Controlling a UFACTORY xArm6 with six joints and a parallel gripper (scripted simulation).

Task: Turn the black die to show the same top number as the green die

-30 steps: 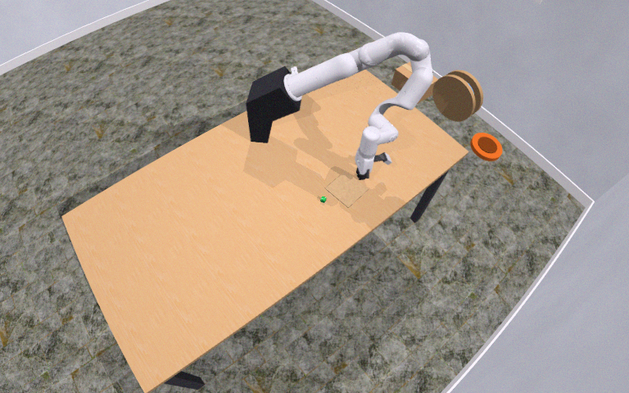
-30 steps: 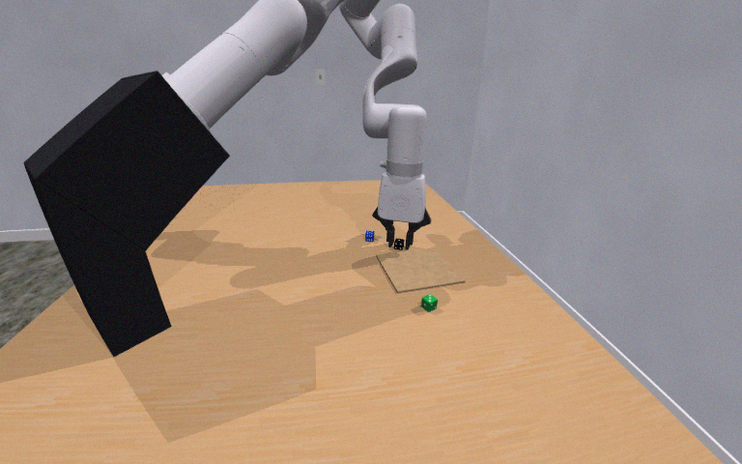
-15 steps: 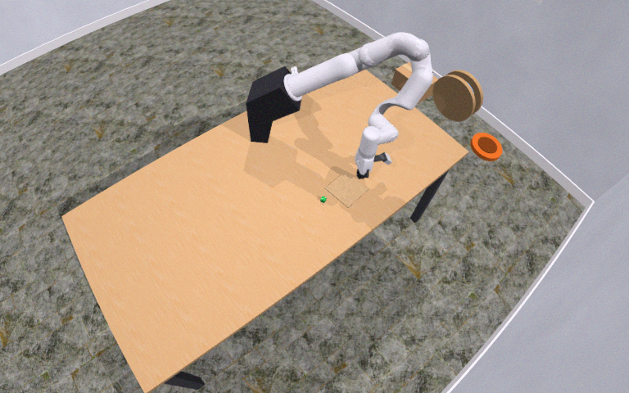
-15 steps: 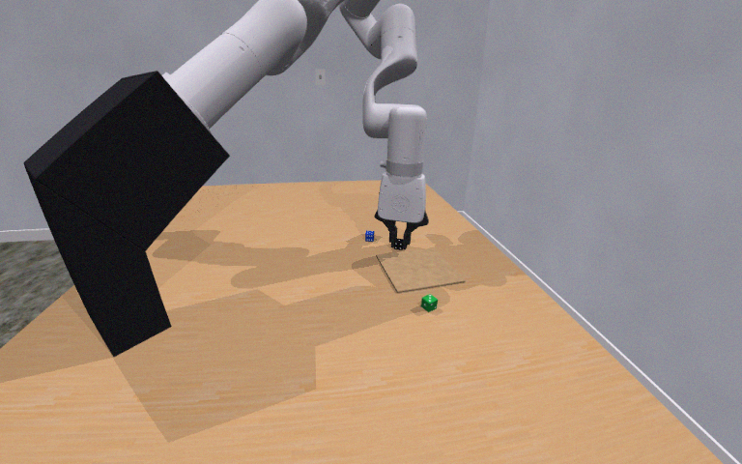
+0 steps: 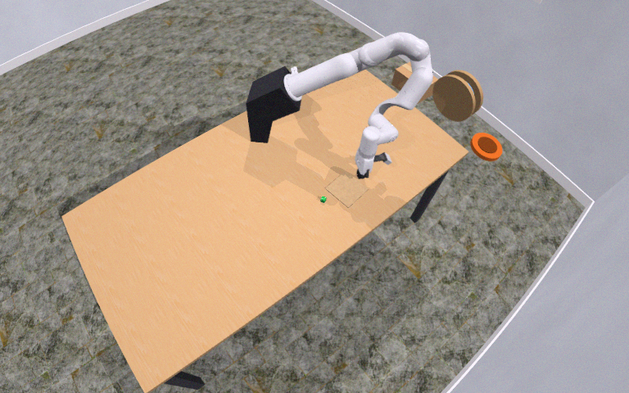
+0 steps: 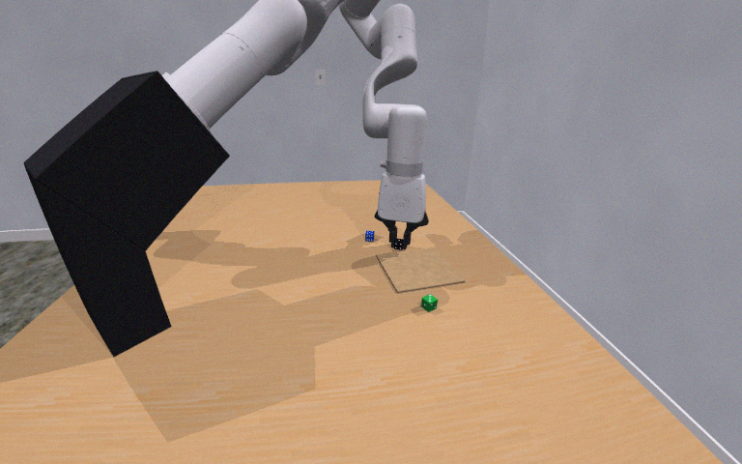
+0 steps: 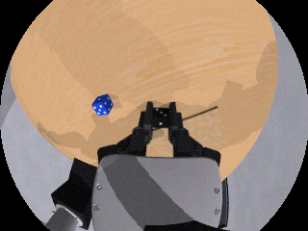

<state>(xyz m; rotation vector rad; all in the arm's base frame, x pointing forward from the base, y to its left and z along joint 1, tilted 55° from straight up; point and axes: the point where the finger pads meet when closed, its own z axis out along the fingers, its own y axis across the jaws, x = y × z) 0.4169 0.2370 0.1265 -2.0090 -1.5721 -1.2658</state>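
The black die is 1 cm to the right of my hand and 1 cm below it. Round my hand: green die 21 cm to the right, 9 cm ahead, 1 cm below; then blue die 8 cm behind, 2 cm to the left, 1 cm below; then tan mat 9 cm to the right, 5 cm ahead, 2 cm below.
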